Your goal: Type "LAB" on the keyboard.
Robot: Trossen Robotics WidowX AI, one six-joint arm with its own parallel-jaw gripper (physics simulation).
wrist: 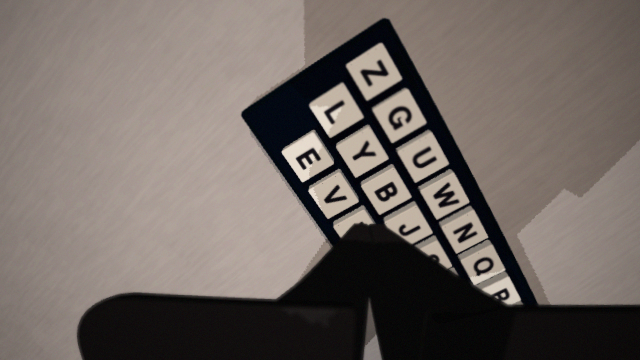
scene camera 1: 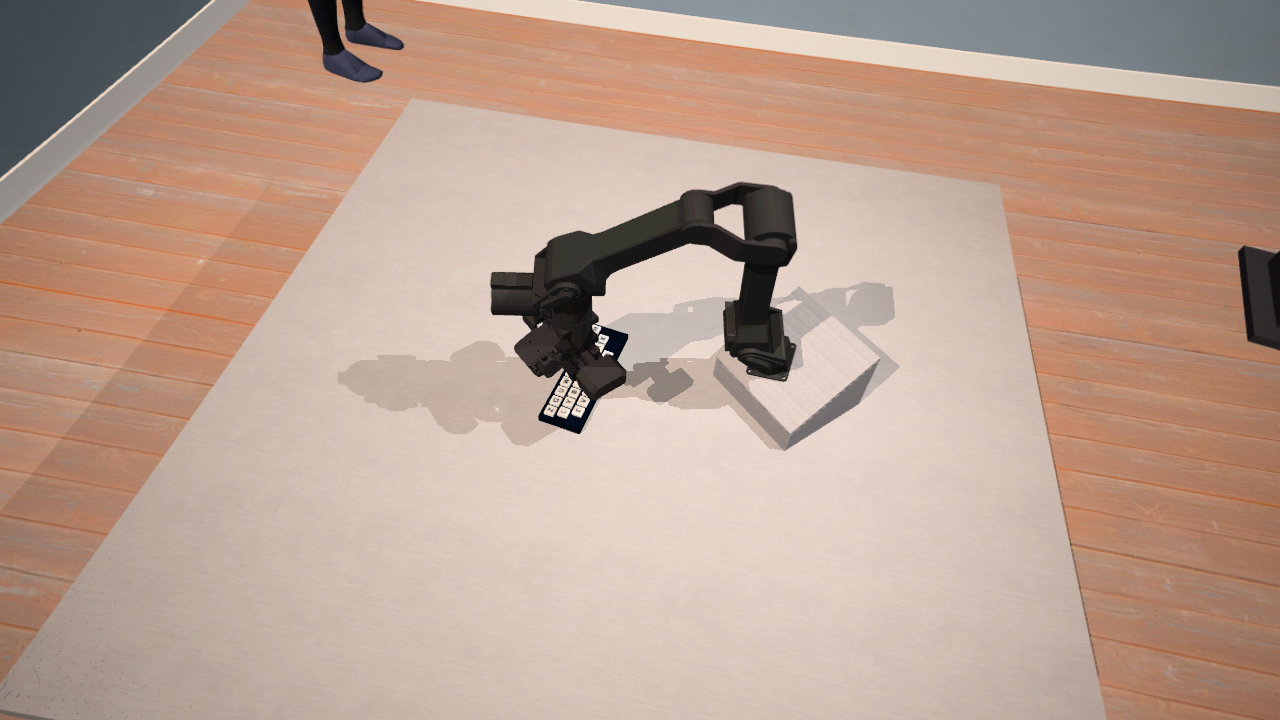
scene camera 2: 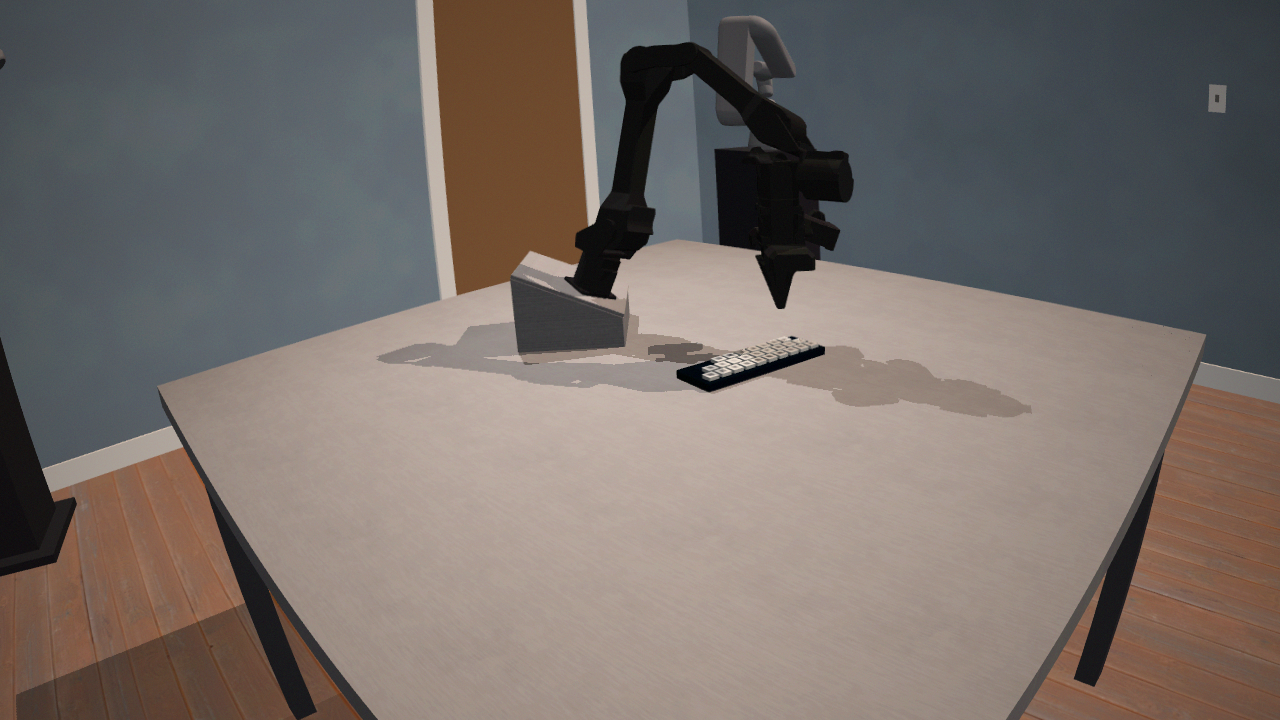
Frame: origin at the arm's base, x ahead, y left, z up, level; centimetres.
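Seen in the pictures: gripper, fingertip midpoint: [wrist: 367, 238] [scene camera 1: 574, 379] [scene camera 2: 780, 308]; arm's base at its link origin: [scene camera 1: 771, 359] [scene camera 2: 589, 289].
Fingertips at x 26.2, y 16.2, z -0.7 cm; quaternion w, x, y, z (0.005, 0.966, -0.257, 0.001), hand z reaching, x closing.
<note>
Offsets run from my fingertips to a thing's top centre. Level surfaces: height alone.
The dark blue keyboard [scene camera 1: 561, 424] [scene camera 2: 693, 377] [wrist: 280, 112] with cream letter keys lies flat on the table. In the wrist view the L key @(dx +0.6, dy +2.9, dz -5.2 cm) [wrist: 336, 110] is near the keyboard's upper-left end, between the Z key @(dx +2.5, dy +3.5, dz -5.2 cm) [wrist: 374, 71] and the E key @(dx -1.4, dy +1.8, dz -5.2 cm) [wrist: 307, 156]. The B key @(dx +0.8, dy -1.1, dz -5.2 cm) [wrist: 386, 191] is in the L key's row, past the Y key @(dx +0.7, dy +0.9, dz -5.2 cm) [wrist: 362, 150]. The A key does not show in the wrist view. My gripper [scene camera 2: 781, 306] [wrist: 367, 238] is shut and empty, its tips pointing down, apart from the keyboard and above it. It hides part of the keys in the wrist view.
The arm stands on a pale wedge-shaped block [scene camera 1: 827, 394] [scene camera 2: 568, 315] beside the keyboard, on the grey table @(dz -6.8 cm) [scene camera 1: 537, 573] [scene camera 2: 626, 537]. The arm's shadows fall across the table. A person's feet [scene camera 1: 351, 66] are on the floor beyond the table's far edge.
</note>
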